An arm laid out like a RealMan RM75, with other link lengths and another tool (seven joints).
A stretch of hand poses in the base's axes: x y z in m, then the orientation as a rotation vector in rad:
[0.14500 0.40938 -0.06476 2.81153 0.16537 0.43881]
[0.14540 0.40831 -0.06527 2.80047 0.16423 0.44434]
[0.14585 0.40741 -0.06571 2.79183 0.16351 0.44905]
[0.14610 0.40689 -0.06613 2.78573 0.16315 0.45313]
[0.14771 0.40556 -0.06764 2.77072 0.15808 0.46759]
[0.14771 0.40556 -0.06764 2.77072 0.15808 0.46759]
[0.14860 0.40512 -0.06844 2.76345 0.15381 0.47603]
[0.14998 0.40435 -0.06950 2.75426 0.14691 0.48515]
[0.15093 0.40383 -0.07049 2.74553 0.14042 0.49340]
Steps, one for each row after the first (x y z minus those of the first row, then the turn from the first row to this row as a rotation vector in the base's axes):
[0.00040 -0.00107 -0.00051 -0.00974 -0.00557 -0.00117]
[0.00085 -0.00197 -0.00095 -0.01728 -0.01019 -0.00192]
[0.00110 -0.00249 -0.00137 -0.02247 -0.01395 -0.00225]
[0.00271 -0.00382 -0.00288 -0.03414 -0.02667 -0.00540]
[0.00271 -0.00382 -0.00288 -0.03414 -0.02667 -0.00540]
[0.00360 -0.00426 -0.00368 -0.03937 -0.03402 -0.00800]
[0.00498 -0.00503 -0.00474 -0.04615 -0.04246 -0.01253]
[0.00593 -0.00555 -0.00573 -0.05263 -0.05021 -0.01684]

